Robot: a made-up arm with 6 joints. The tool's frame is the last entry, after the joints. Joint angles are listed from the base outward. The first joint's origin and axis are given. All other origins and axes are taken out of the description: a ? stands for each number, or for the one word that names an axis. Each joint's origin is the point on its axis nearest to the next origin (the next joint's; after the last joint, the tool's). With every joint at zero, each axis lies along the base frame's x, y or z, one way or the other. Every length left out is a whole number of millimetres.
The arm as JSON. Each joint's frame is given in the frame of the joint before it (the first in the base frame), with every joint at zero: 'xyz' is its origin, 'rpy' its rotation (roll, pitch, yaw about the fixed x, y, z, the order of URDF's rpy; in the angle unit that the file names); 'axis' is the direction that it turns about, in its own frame. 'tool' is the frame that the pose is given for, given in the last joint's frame.
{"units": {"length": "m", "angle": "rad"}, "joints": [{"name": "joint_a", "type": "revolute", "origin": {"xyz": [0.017, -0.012, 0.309], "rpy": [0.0, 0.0, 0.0]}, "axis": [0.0, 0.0, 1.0]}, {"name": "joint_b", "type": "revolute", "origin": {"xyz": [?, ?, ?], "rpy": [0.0, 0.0, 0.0]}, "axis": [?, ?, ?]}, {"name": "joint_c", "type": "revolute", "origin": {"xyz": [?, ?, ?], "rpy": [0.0, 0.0, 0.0]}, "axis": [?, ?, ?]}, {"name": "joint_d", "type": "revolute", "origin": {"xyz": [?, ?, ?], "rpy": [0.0, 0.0, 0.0]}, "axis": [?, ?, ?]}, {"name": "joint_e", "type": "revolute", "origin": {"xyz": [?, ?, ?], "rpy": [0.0, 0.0, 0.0]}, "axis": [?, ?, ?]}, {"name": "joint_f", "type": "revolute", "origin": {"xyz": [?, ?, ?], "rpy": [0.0, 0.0, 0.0]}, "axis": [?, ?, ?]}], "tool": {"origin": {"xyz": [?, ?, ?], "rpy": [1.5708, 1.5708, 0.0]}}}
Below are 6 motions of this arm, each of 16 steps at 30 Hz.
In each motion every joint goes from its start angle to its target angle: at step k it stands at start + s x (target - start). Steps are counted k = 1, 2, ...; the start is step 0. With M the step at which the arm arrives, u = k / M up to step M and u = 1 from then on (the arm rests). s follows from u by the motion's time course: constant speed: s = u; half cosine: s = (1 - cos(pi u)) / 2; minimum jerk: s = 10 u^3 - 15 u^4 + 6 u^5.
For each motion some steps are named. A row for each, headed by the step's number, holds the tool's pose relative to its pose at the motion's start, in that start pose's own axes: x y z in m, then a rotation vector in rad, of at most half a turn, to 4 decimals.
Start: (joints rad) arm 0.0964 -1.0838 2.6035 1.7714 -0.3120 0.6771
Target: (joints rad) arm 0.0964 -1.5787 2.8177 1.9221 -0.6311 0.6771
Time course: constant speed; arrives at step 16
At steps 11, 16:
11: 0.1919 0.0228 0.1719 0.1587 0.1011 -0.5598
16: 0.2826 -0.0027 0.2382 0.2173 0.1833 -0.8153

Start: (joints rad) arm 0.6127 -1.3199 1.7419 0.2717 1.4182 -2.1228
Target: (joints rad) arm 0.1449 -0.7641 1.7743 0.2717 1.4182 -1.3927
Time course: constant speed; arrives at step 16
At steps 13, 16:
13: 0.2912 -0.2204 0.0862 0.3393 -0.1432 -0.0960
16: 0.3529 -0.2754 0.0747 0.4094 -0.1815 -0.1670

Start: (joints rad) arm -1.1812 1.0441 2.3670 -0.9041 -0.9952 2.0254
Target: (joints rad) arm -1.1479 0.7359 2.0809 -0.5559 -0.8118 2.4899
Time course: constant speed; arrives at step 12
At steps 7, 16:
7: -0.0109 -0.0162 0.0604 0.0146 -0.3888 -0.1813
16: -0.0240 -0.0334 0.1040 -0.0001 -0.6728 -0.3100

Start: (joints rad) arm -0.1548 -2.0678 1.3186 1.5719 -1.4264 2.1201
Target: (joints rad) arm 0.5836 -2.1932 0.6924 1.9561 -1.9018 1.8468
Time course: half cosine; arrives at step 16
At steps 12, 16:
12: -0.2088 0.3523 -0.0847 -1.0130 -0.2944 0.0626
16: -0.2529 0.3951 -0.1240 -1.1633 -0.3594 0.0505

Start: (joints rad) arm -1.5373 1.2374 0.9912 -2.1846 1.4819 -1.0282
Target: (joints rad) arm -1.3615 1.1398 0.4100 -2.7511 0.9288 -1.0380
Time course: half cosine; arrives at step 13
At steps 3, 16:
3: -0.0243 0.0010 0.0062 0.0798 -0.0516 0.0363
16: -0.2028 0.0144 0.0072 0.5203 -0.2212 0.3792

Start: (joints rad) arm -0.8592 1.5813 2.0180 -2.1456 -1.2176 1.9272
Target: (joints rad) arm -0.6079 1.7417 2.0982 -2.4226 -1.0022 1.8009
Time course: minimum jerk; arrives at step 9
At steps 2, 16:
2: 0.0079 0.0076 -0.0096 0.0126 0.0338 0.0189
16: 0.0829 0.0934 -0.1406 0.1543 0.4822 0.2041

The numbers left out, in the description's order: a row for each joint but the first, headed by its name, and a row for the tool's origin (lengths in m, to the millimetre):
joint_b: xyz -0.028 0.031 0.0, axis 0.0 1.0 0.0
joint_c: xyz -0.024 0.0 0.271, axis 0.0 -1.0 0.0
joint_d: xyz 0.419 0.0 -0.024, axis -1.0 0.0 0.0
joint_e: xyz 0.0 -0.054 -0.007, axis 0.0 -1.0 0.0
joint_f: xyz -0.003 0.0 0.019, axis -1.0 0.0 0.0
tool: xyz 0.0 0.023 -0.006

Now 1 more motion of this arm.
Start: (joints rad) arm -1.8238 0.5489 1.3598 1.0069 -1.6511 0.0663
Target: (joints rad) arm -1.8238 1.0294 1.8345 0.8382 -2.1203 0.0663
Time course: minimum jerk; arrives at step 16
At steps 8, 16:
8: -0.0187 0.0393 -0.0549 -0.0979 -0.0189 -0.2301
16: -0.0212 0.0802 -0.1124 -0.1913 -0.0572 -0.4599

